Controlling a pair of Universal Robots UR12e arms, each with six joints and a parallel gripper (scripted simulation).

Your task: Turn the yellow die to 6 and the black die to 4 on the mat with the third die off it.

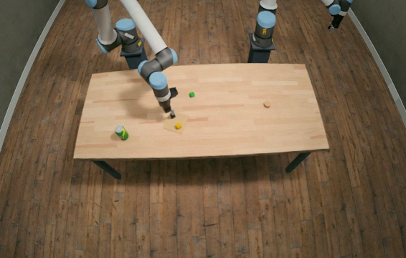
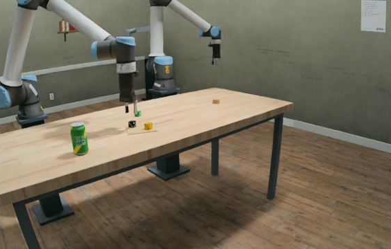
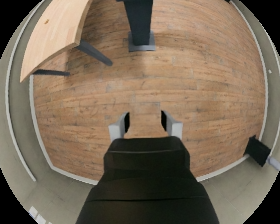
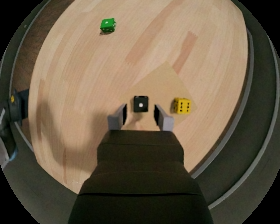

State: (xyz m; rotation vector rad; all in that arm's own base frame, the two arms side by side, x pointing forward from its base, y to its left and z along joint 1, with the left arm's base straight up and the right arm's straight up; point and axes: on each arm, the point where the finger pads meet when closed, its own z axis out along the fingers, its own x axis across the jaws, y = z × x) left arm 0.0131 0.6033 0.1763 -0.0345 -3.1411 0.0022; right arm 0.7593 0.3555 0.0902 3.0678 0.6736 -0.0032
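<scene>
Now: the black die 70 mm below my right hand. Round my right hand: green die 160 mm behind, 130 mm to the left, 80 mm below; tan mat 40 mm ahead, 20 mm to the left, 90 mm below; yellow die 80 mm ahead, 40 mm to the left, 70 mm below.
</scene>
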